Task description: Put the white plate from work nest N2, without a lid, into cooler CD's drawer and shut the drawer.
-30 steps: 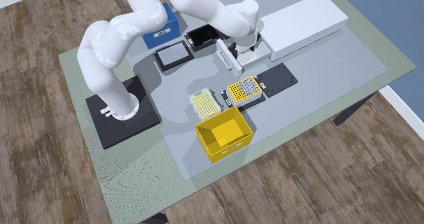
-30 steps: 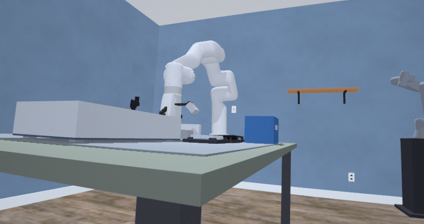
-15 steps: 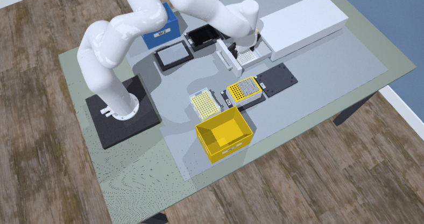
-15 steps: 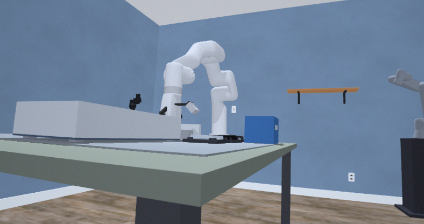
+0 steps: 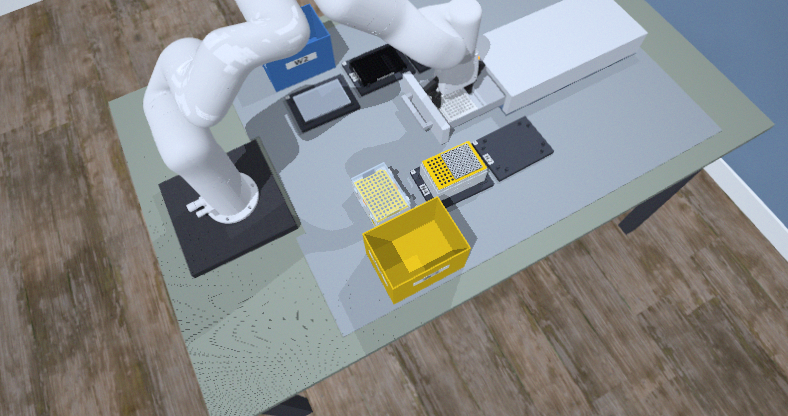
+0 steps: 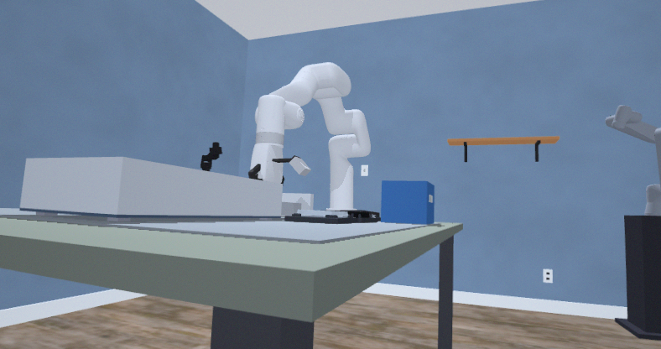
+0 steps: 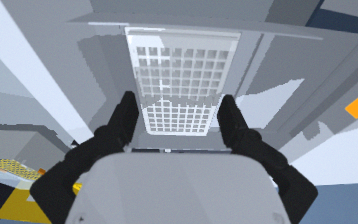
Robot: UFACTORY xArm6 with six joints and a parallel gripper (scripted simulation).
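My hand is 20 mm above the white plate. Also, from my hand: black plate 200 mm to the left, 100 mm behind, 20 mm below; drawer 40 mm ahead, 10 mm below; cooler CD 170 mm ahead, 10 mm to the right, 10 mm below.
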